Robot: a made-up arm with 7 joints.
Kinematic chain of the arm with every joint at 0, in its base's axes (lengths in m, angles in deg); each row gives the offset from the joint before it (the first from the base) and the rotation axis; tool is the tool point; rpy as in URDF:
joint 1: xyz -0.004 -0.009 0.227 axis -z
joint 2: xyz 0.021 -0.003 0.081 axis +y
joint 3: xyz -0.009 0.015 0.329 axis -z
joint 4: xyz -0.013 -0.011 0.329 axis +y
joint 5: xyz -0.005 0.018 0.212 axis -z
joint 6: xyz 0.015 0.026 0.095 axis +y
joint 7: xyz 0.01 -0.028 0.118 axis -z
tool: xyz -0.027 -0.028 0.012 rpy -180 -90 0
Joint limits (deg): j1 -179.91..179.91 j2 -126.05..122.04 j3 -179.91..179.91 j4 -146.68..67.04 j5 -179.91..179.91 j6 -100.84..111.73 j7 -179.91..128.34
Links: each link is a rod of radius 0.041 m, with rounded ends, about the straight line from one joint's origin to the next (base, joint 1, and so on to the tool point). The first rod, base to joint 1, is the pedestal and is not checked.
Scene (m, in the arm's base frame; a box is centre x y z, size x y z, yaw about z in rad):
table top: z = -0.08
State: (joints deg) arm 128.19 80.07 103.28 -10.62 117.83 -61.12 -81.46
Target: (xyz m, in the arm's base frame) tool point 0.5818 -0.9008 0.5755
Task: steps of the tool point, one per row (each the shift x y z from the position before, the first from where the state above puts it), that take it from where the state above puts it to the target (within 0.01 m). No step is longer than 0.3 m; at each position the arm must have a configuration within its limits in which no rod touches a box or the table.
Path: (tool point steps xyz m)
1: 0.2238 -0.1200 0.0361
2: 0.2464 -0.0624 0.0369
3: 0.2545 -0.0009 0.0376
4: 0.2466 0.0607 0.0382
5: 0.2235 0.1183 0.0386

